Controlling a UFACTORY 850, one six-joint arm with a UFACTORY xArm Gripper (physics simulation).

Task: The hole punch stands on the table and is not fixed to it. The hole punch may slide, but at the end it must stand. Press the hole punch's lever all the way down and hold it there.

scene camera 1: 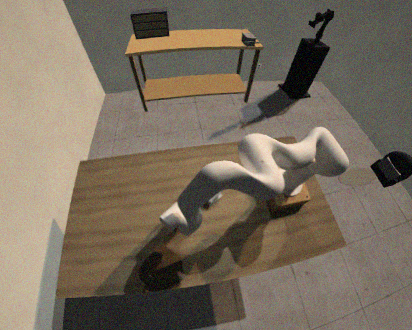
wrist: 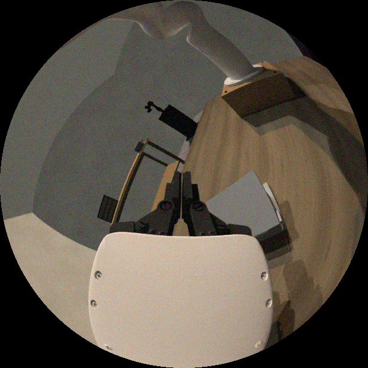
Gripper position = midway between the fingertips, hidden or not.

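My gripper [wrist: 181, 182], visible. Hole punch [wrist: 281, 226], visible too.
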